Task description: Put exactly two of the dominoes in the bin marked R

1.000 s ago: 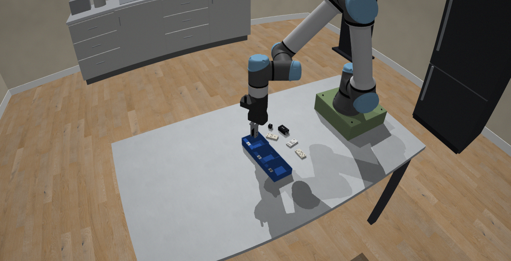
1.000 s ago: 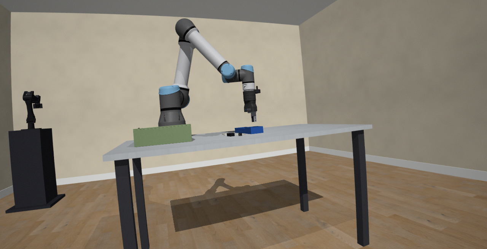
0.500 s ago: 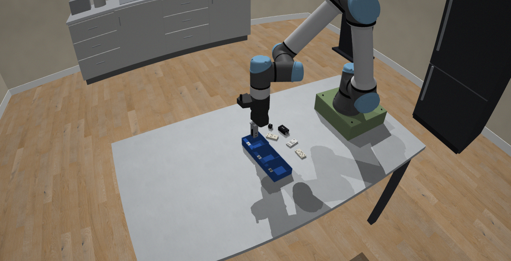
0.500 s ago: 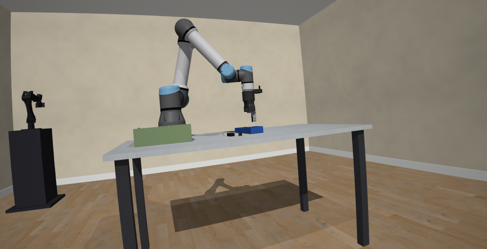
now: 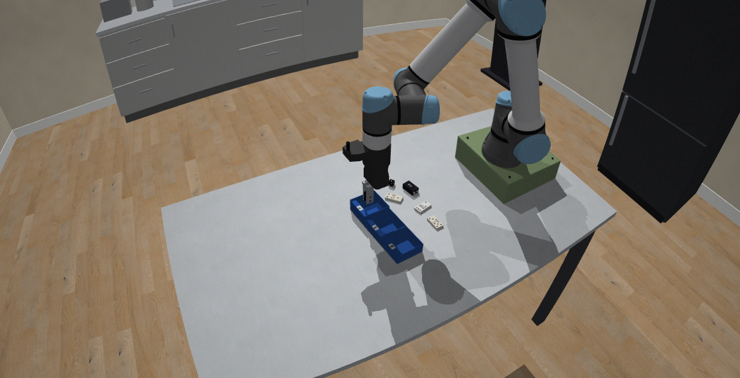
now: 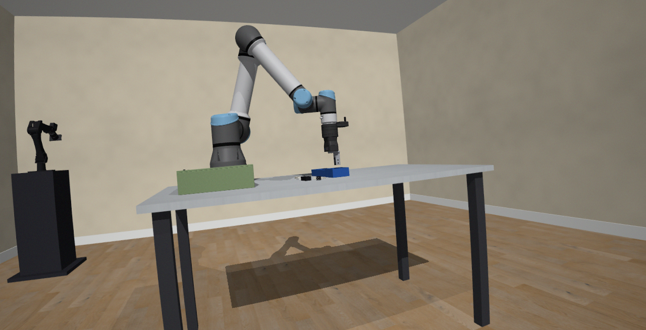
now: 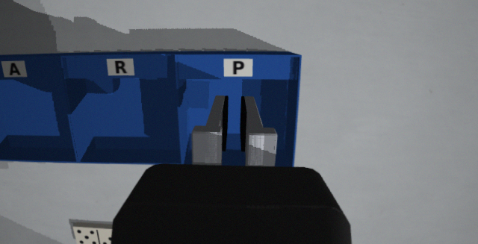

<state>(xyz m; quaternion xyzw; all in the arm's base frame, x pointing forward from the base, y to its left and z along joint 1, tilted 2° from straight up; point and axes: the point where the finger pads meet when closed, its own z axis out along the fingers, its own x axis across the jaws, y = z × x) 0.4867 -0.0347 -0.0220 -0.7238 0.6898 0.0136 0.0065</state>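
Now: the blue three-compartment bin 10 mm behind my hand, 80 mm to the left of it and 50 mm below it. The rest, counted from my hand: black block (170 mm behind, 30 mm to the right, 60 mm below); then small black die (130 mm behind, 90 mm to the right, 60 mm below).
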